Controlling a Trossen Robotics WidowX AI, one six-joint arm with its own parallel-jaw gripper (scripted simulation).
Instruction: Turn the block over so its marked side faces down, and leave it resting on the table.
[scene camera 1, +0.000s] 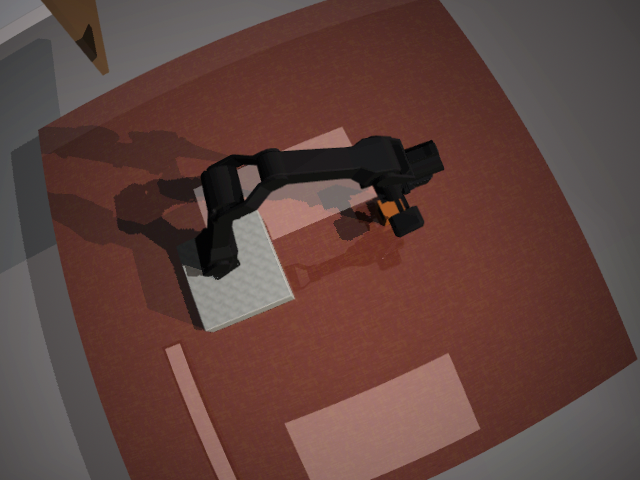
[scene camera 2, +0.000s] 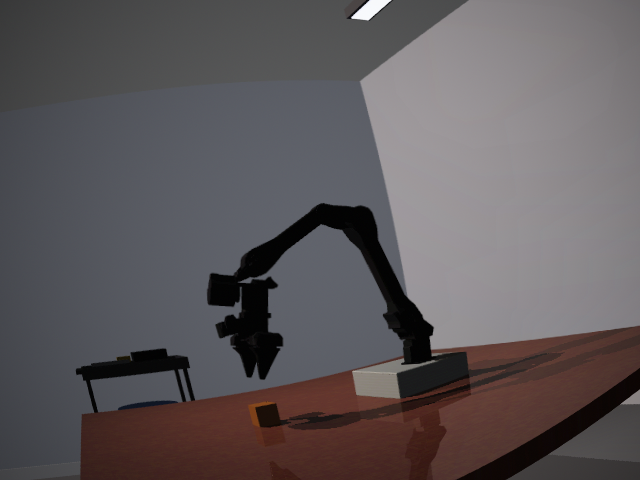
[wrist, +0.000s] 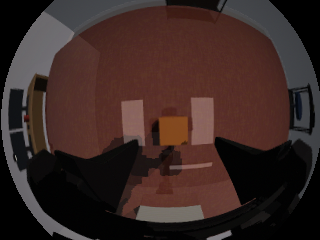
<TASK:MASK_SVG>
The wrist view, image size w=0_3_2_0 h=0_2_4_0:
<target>my gripper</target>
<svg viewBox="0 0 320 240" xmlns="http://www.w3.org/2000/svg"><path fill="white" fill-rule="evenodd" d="M52 235L56 240L73 240L71 237L68 239L68 237L59 235L59 233L53 232ZM312 147L297 139L295 144L289 140L264 151L224 137L216 137L217 153L227 168L225 171L231 177L243 207L208 219L181 223L140 221L115 215L123 196L121 193L124 192L127 185L125 183L131 175L137 157L139 140L128 141L121 147L113 148L91 159L83 159L69 153L67 155L56 149L53 153L41 149L32 156L32 159L28 159L25 167L32 195L43 212L65 228L88 239L207 240L207 237L231 231L231 236L220 240L268 240L299 204L300 197L297 196L307 184L312 168Z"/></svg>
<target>orange block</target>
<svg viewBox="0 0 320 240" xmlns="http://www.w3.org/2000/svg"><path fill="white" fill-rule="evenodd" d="M188 117L160 117L160 145L187 145Z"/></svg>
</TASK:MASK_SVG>
